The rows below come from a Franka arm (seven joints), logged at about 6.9 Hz.
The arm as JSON. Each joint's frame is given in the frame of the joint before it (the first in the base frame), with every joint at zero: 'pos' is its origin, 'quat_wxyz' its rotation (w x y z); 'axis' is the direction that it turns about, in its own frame. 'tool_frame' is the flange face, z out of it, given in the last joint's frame.
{
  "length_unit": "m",
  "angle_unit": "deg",
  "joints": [
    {
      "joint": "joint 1",
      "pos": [
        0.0,
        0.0,
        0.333
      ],
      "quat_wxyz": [
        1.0,
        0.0,
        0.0,
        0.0
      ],
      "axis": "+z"
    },
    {
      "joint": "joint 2",
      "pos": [
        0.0,
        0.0,
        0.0
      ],
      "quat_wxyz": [
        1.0,
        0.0,
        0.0,
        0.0
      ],
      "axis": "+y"
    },
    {
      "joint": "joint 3",
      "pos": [
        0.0,
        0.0,
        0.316
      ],
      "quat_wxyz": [
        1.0,
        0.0,
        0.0,
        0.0
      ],
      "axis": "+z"
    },
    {
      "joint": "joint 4",
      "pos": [
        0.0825,
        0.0,
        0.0
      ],
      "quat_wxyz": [
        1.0,
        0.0,
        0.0,
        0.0
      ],
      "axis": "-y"
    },
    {
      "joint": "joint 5",
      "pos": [
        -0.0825,
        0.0,
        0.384
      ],
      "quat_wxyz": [
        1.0,
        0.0,
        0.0,
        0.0
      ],
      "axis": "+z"
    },
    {
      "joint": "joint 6",
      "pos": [
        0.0,
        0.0,
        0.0
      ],
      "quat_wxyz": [
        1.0,
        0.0,
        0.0,
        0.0
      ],
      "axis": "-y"
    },
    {
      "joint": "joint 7",
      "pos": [
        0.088,
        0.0,
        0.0
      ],
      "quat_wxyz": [
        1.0,
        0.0,
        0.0,
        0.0
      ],
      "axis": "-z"
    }
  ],
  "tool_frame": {
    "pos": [
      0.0,
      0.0,
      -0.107
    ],
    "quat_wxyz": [
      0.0,
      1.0,
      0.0,
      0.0
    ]
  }
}
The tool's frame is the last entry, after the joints.
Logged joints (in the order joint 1, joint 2, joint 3, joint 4, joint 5, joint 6, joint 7), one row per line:
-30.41, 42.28, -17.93, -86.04, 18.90, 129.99, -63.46
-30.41, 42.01, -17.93, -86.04, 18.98, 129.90, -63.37
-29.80, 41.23, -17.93, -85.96, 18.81, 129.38, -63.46
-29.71, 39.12, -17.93, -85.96, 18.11, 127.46, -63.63
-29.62, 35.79, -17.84, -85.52, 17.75, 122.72, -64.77
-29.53, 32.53, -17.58, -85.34, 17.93, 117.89, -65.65
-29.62, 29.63, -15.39, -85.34, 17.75, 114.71, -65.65
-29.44, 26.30, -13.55, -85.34, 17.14, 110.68, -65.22
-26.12, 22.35, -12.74, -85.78, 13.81, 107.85, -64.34
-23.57, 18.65, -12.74, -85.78, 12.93, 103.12, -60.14
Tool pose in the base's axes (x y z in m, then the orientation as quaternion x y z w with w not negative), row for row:
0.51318, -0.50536, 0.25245, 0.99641, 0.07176, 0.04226, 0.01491
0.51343, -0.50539, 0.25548, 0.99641, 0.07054, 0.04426, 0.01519
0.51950, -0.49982, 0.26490, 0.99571, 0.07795, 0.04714, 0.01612
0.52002, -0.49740, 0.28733, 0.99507, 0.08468, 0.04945, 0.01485
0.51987, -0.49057, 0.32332, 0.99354, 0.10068, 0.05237, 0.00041
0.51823, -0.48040, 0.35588, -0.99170, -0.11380, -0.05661, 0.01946
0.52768, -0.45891, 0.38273, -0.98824, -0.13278, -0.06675, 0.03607
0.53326, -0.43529, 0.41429, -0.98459, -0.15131, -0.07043, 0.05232
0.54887, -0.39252, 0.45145, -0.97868, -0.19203, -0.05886, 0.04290
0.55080, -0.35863, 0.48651, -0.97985, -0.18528, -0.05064, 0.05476
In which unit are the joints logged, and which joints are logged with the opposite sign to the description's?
The joints are logged in degrees. Opposite sign: none.
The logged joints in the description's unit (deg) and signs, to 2 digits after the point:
-30.41, 42.28, -17.93, -86.04, 18.90, 129.99, -63.46
-30.41, 42.01, -17.93, -86.04, 18.98, 129.90, -63.37
-29.80, 41.23, -17.93, -85.96, 18.81, 129.38, -63.46
-29.71, 39.12, -17.93, -85.96, 18.11, 127.46, -63.63
-29.62, 35.79, -17.84, -85.52, 17.75, 122.72, -64.77
-29.53, 32.53, -17.58, -85.34, 17.93, 117.89, -65.65
-29.62, 29.63, -15.39, -85.34, 17.75, 114.71, -65.65
-29.44, 26.30, -13.55, -85.34, 17.14, 110.68, -65.22
-26.12, 22.35, -12.74, -85.78, 13.81, 107.85, -64.34
-23.57, 18.65, -12.74, -85.78, 12.93, 103.12, -60.14

